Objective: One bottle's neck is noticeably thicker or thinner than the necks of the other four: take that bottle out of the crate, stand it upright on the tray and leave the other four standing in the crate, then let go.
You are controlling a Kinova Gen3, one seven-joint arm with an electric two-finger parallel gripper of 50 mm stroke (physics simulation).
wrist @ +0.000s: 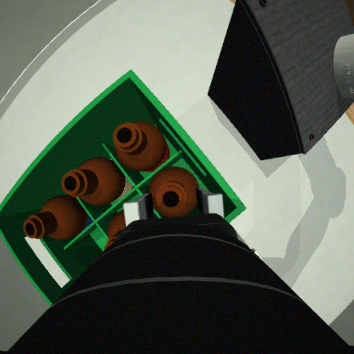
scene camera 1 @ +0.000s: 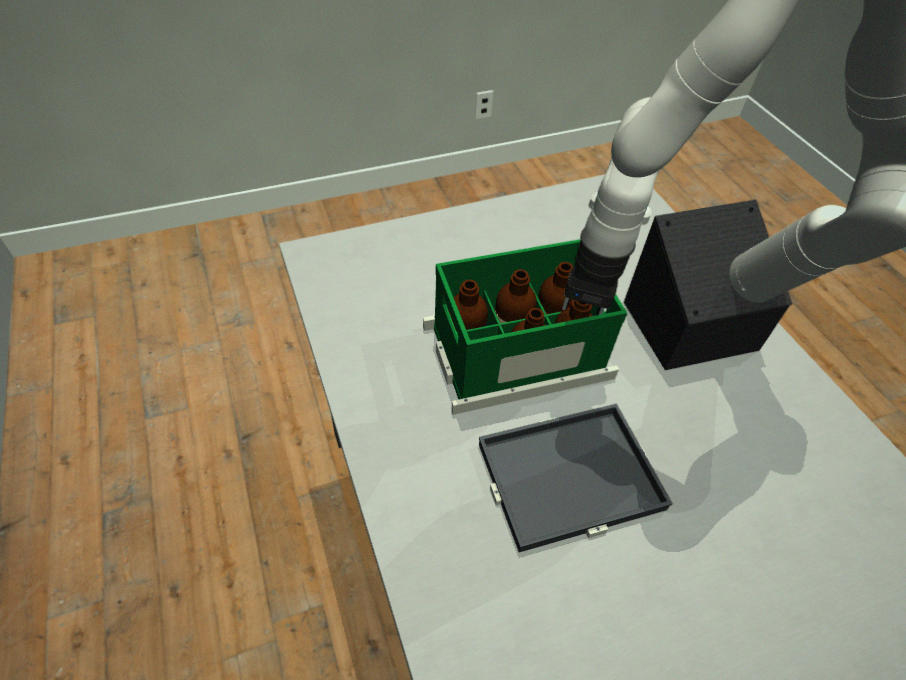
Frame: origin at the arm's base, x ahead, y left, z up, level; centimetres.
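Seen in the pictures: gripper, fingertip midpoint: [wrist: 174, 199] [scene camera 1: 582, 310]; arm's base, origin of the base link: [wrist: 347, 66] [scene camera 1: 753, 277].
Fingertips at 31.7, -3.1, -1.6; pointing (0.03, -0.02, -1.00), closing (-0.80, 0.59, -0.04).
Observation:
Offsets run from my fingertips to a thing's top centre, as dx, dy, dz. "spot": to the spot under its first point.
The green crate @[+8.1, -4.9, +3.1] [scene camera 1: 483, 365] [wrist: 100, 120] holds five brown bottles upright. The back row has a left bottle @[+17.0, -9.5, +1.9] [scene camera 1: 470, 310] [wrist: 62, 217], a middle bottle @[+7.6, -9.3, +1.9] [scene camera 1: 515, 301] [wrist: 102, 181] and a right bottle @[-0.8, -8.8, +1.9] [scene camera 1: 553, 294] [wrist: 145, 147]. The front row has a middle bottle @[+8.7, -0.1, +1.9] [scene camera 1: 534, 319] [wrist: 117, 230], partly hidden, and a right bottle @[+0.0, -0.5, +1.9] [scene camera 1: 581, 310] [wrist: 172, 187]. I cannot tell surely whose neck differs. My gripper [scene camera 1: 583, 308] [wrist: 174, 199] is open, its fingers on either side of the front-right bottle's neck, holding nothing. The dark grey tray @[spot: +16.3, +24.4, -13.9] [scene camera 1: 541, 501] has no bottle on it.
The crate's front-left compartment holds no bottle. Crate walls and green dividers stand close around my fingers. A large black box [scene camera 1: 709, 270] [wrist: 280, 95] stands right of the crate. A pale strip @[spot: +9.3, +5.4, -12.3] [scene camera 1: 534, 390] runs along the crate's front, between it and the tray.

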